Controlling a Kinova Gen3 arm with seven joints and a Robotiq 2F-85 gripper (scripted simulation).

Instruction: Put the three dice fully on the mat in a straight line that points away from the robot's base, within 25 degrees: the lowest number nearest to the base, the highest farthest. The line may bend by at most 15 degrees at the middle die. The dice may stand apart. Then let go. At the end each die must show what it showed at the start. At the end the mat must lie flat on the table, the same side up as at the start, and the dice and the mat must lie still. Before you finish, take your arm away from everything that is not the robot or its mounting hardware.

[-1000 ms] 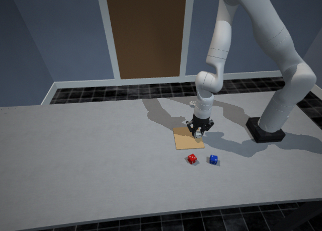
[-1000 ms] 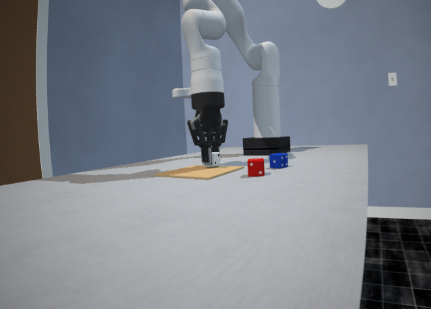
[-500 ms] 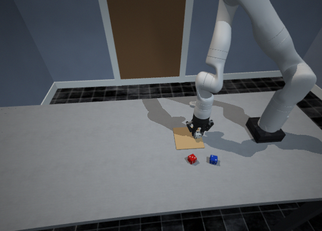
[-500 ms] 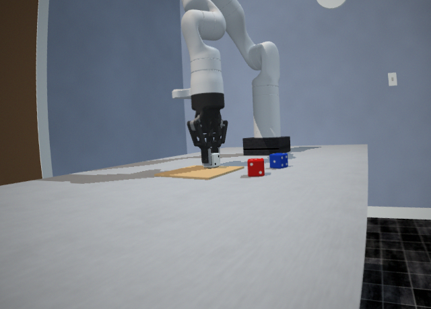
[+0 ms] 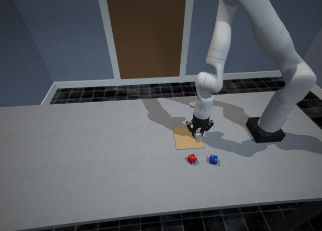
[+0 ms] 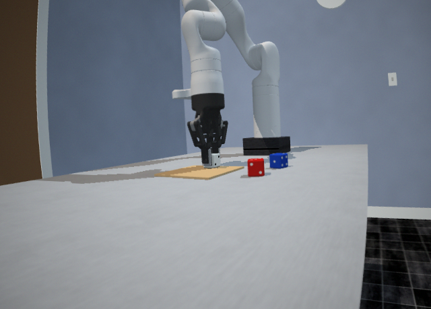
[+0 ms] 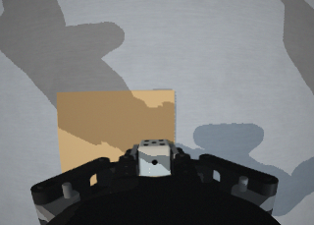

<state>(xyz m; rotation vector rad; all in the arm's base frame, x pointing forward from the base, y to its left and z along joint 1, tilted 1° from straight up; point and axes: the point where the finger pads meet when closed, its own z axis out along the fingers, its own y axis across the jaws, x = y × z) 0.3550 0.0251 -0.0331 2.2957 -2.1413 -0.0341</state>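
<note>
Right now the white die is 10 mm below my hand. Round my hand: tan mat: 50 mm ahead, 30 mm below; then blue die: 50 mm behind, 140 mm to the left, 10 mm below; then red die: 50 mm ahead, 140 mm to the left, 10 mm below.
</note>
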